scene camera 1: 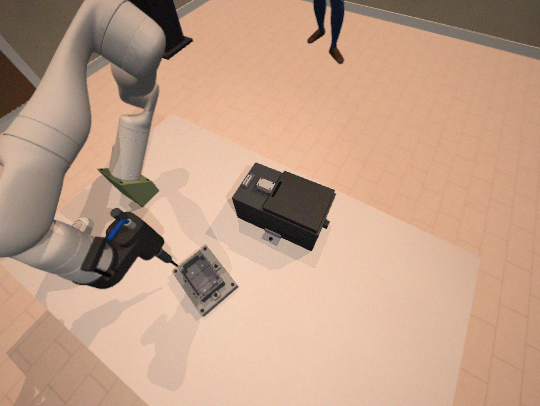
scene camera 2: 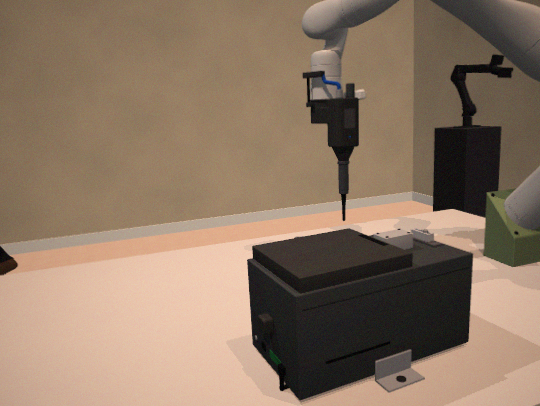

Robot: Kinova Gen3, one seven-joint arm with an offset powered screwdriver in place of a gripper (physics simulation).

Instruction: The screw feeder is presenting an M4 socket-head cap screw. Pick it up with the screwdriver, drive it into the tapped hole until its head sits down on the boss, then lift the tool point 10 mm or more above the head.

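My screwdriver [scene camera 1: 177, 265] [scene camera 2: 344, 220] points down, its thin black bit ending above the near-left corner of the grey fixture plate [scene camera 1: 226, 276] in the scene camera 1 view. In the scene camera 2 view the whole bit shows, its tip above the feeder's back edge in the picture, and I see no screw on it. The plate carries a recessed grey housing with small dark holes; the screw and its boss are too small to make out. The black screw feeder [scene camera 1: 300, 200] [scene camera 2: 350, 325] stands apart from the plate. The plate does not show in the scene camera 2 view.
A small metal bracket [scene camera 1: 271, 236] [scene camera 2: 393, 382] lies at the feeder's side. The arm stands on a green wedge base [scene camera 1: 132, 192] [scene camera 2: 505, 240]. A black pedestal [scene camera 1: 160, 22] [scene camera 2: 466, 170] stands farther off. A person's legs [scene camera 1: 336, 25] show on the floor beyond the mat.
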